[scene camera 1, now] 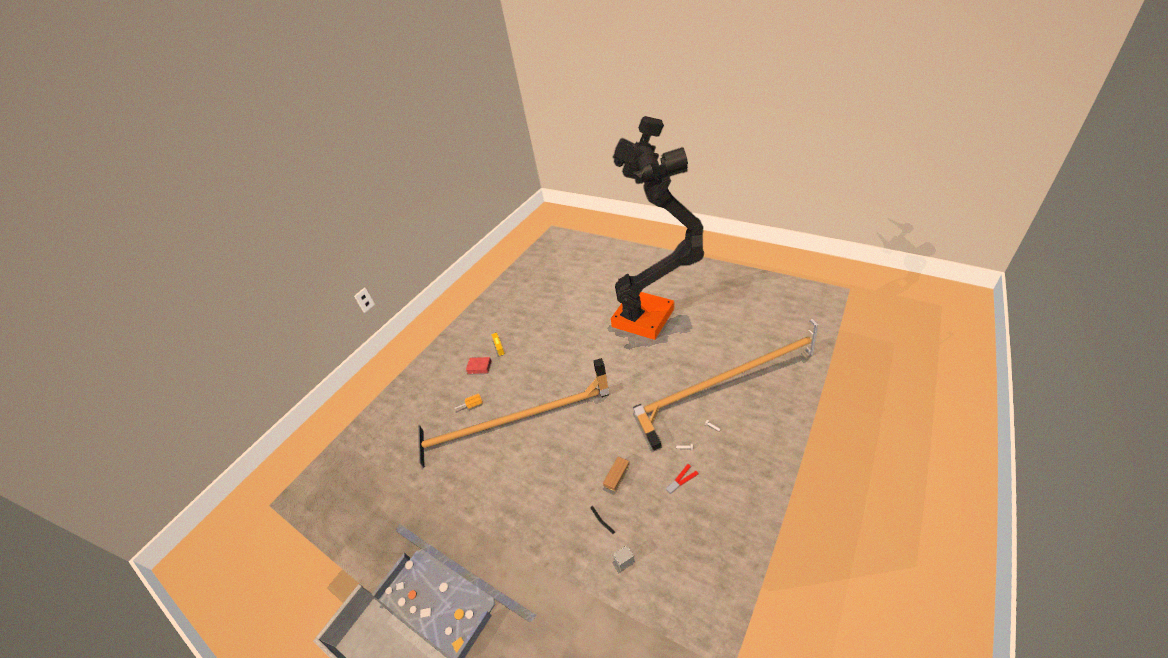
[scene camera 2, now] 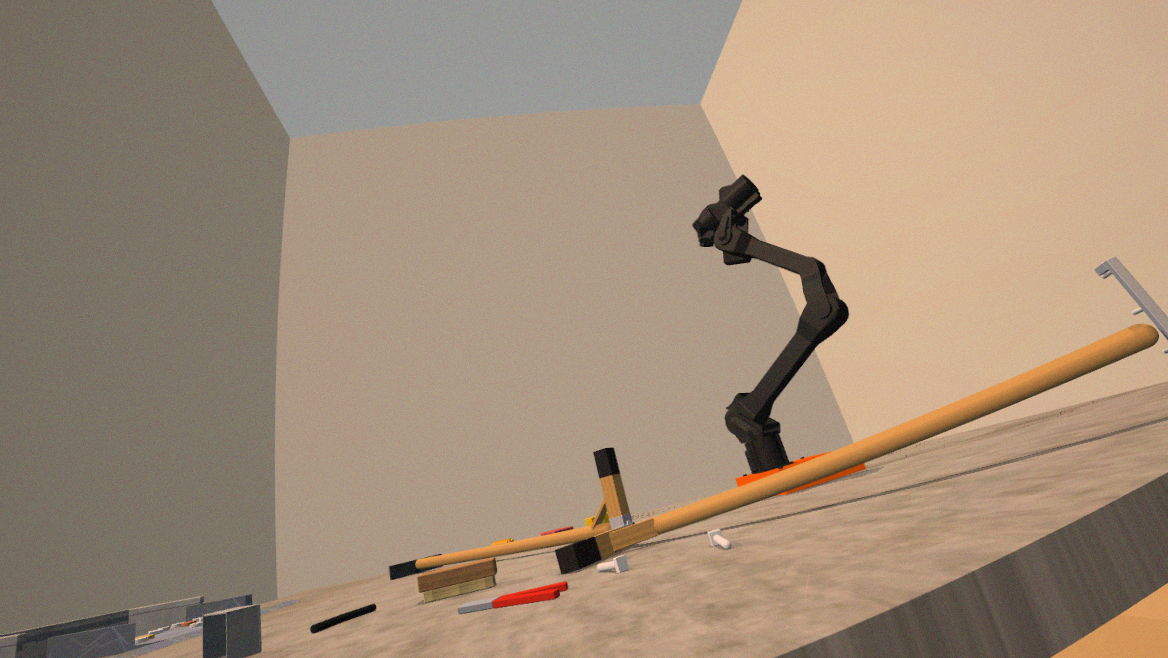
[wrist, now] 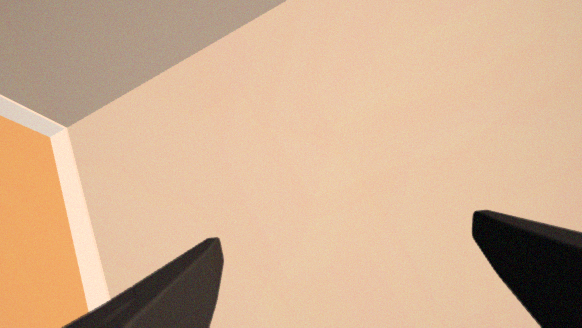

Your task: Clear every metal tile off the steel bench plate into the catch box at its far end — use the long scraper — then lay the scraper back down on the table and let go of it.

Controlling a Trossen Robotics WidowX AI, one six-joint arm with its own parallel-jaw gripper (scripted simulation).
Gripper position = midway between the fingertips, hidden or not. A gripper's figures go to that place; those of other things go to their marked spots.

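I see that my gripper [scene camera 1: 636, 134] is 152 cm from the lens. There is a long scraper [scene camera 1: 601, 380] too, and for that one I read 142 cm from the lens.
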